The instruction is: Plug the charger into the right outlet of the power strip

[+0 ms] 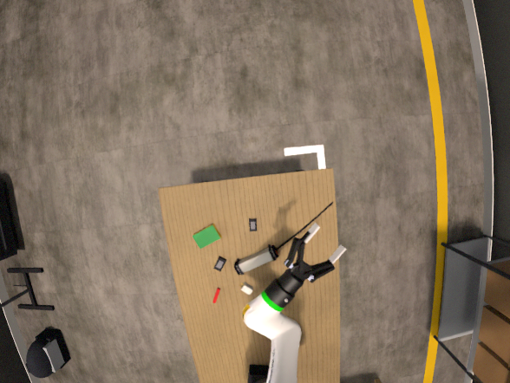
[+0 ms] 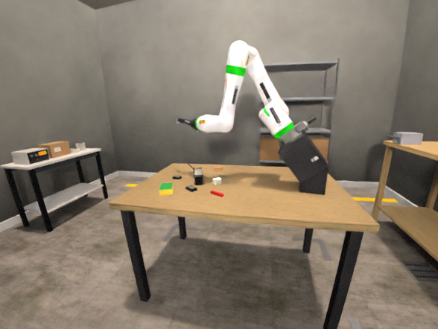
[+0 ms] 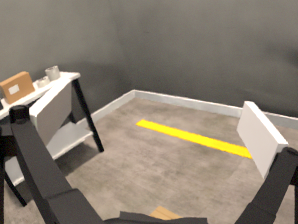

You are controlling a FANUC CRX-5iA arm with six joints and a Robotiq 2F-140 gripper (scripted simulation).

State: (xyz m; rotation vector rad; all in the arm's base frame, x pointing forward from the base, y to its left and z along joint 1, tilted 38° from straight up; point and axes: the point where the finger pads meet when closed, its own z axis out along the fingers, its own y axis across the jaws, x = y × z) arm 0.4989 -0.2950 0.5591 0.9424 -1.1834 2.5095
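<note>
Right now my hand is 24 cm past the charger, 38 cm to the right of it and 34 cm above it.
</note>
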